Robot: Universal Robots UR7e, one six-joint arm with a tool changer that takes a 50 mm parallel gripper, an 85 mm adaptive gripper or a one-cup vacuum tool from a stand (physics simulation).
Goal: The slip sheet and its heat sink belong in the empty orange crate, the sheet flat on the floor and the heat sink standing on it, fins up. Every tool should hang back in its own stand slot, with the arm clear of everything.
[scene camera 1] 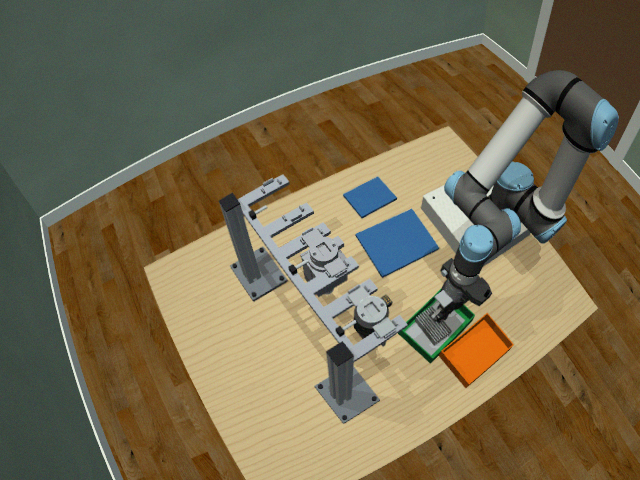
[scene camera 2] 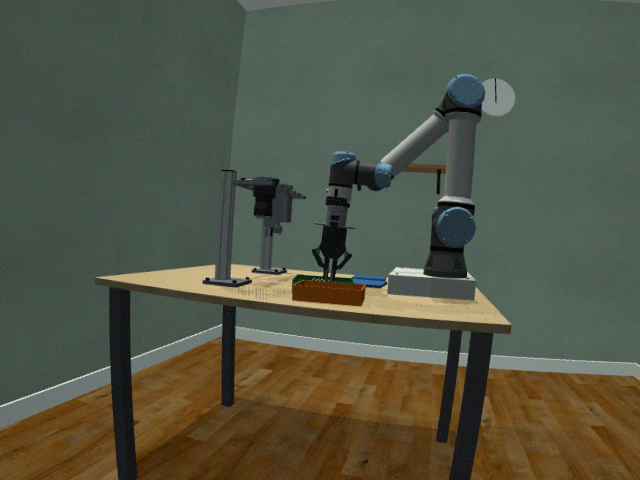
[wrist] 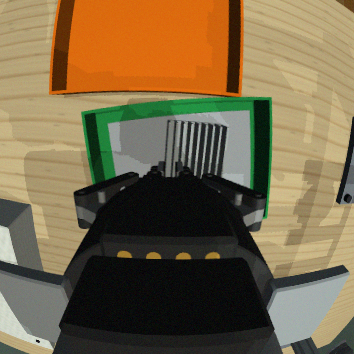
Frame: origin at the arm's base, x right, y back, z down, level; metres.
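Seen in the pictures: hand, its tool point: [scene camera 2: 335, 221]; arm's base, origin of its link: [scene camera 2: 445, 275].
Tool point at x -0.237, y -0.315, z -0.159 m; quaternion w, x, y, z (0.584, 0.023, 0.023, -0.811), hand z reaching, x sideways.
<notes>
Offsets run from my tool point to a thing's middle. "*": to the spot under its first point.
The heat sink @(dx -0.007, dy -0.037, dz +0.206 m) [scene camera 1: 433, 325] [wrist: 200, 147] stands fins up on the pale slip sheet [scene camera 1: 421, 342] [wrist: 137, 137], which lies flat in the green crate @(* dx -0.104, dy -0.083, dz +0.183 m) [scene camera 1: 431, 357] [wrist: 262, 145]. The orange crate @(dx -0.133, dy +0.059, dz +0.204 m) [scene camera 1: 478, 348] [scene camera 2: 328, 293] [wrist: 150, 45] beside it is empty. My gripper [scene camera 1: 438, 316] [scene camera 2: 329, 277] [wrist: 170, 169], the adaptive one, is low over the green crate. Its fingers are close together with a narrow gap and appear shut on the heat sink near one side, off its middle. The fingertips' contact is partly hidden in the wrist view.
The tool stand [scene camera 1: 339, 379] [scene camera 2: 225, 227] holds a round-topped tool @(dx -0.037, dy -0.248, dz -0.039 m) [scene camera 1: 372, 310] [scene camera 2: 263, 198] near the green crate and a grey tool @(dx +0.145, dy -0.303, dz -0.042 m) [scene camera 1: 324, 253] [scene camera 2: 282, 204] in the middle slot. Its far slot is empty. Two blue plates @(dx +0.485, dy -0.051, dz +0.221 m) [scene camera 1: 369, 196] @(dx +0.298, dy -0.030, dz +0.221 m) [scene camera 1: 397, 241] lie near the robot's white base [scene camera 1: 447, 217] [scene camera 2: 431, 286].
</notes>
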